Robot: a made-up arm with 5 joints.
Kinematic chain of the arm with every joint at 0, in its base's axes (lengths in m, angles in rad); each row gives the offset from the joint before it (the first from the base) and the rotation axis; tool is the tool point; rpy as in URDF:
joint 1: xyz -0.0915 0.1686 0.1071 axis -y
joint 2: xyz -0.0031 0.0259 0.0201 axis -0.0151 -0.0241 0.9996
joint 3: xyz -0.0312 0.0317 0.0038 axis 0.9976 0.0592 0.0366
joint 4: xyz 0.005 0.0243 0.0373 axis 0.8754 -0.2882 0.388
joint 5: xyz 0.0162 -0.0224 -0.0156 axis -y
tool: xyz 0.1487 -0.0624 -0.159 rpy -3.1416 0 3.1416
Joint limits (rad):
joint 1: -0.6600..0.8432
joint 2: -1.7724..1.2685
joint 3: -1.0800..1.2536
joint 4: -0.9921..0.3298
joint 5: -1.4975..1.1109
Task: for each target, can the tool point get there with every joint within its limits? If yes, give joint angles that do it. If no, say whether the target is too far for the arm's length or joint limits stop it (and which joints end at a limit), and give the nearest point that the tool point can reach.
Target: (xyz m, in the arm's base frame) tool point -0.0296 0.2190 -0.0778
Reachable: yes | joints -0.2120 -1.2510 0.9149 -0.2127 -0.4843
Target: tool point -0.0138 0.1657 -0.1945
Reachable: no: joint limits stop it (at a limit: joint 1, joint 2, joint 4) | nearest point -0.0260 0.1740 -0.0993 | short by 0.096 m
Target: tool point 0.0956 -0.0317 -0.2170
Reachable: no: too far | nearest point 0.0209 0.0773 -0.0535 | short by 0.210 m
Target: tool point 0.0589 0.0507 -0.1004
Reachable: no: joint limits stop it (at a limit: joint 1, joint 2, joint 4) | nearest point 0.0325 0.0826 -0.0512 | short by 0.064 m
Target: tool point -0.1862 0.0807 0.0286
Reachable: yes | joints -0.3332 -1.0394 -0.5874 0.0675 -0.4204
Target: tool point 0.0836 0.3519 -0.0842
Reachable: no: joint limits stop it (at a limit: joint 1, joint 3, joint 4) | nearest point 0.0456 0.3168 -0.0391 | short by 0.069 m
